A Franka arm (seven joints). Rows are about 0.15 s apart.
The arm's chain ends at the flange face. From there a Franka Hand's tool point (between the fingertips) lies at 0.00 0.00 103.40 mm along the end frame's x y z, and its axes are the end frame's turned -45 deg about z.
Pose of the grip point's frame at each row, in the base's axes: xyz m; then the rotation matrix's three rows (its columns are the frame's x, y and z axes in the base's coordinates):
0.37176 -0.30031 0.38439; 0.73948 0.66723 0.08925; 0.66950 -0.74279 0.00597; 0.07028 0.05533 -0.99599
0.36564 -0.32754 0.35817; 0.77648 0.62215 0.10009; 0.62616 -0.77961 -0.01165; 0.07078 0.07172 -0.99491
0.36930 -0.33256 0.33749; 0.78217 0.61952 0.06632; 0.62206 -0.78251 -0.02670; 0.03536 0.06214 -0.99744
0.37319 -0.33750 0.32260; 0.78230 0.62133 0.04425; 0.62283 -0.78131 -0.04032; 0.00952 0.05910 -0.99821
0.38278 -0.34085 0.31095; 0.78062 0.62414 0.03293; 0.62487 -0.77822 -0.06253; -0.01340 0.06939 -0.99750
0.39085 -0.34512 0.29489; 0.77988 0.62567 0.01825; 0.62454 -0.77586 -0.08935; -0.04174 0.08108 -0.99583
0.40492 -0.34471 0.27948; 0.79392 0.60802 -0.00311; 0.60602 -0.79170 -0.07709; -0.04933 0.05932 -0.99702
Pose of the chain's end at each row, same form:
0.36253 -0.30093 0.48738; 0.99469 -0.05109 0.08925; -0.05182 -0.99864 0.00597; 0.08882 -0.01057 -0.99599
0.35529 -0.32634 0.46104; 0.98898 -0.10913 0.10009; -0.10851 -0.99403 -0.01165; 0.10076 0.00066 -0.99491
0.36244 -0.32980 0.44063; 0.99114 -0.11501 0.06632; -0.11346 -0.99318 -0.02670; 0.06894 0.01894 -0.99744
0.36861 -0.33333 0.42581; 0.99252 -0.11382 0.04425; -0.11206 -0.99288 -0.04032; 0.04852 0.03506 -0.99821
0.37938 -0.33438 0.41409; 0.99332 -0.11065 0.03293; -0.10843 -0.99213 -0.06253; 0.03959 0.05854 -0.99750
0.38896 -0.33588 0.39786; 0.99387 -0.10904 0.01825; -0.10700 -0.99023 -0.08935; 0.02782 0.08685 -0.99583
0.40524 -0.33674 0.38257; 0.99132 -0.13145 -0.00311; -0.13130 -0.98834 -0.07709; 0.00706 0.07683 -0.99702

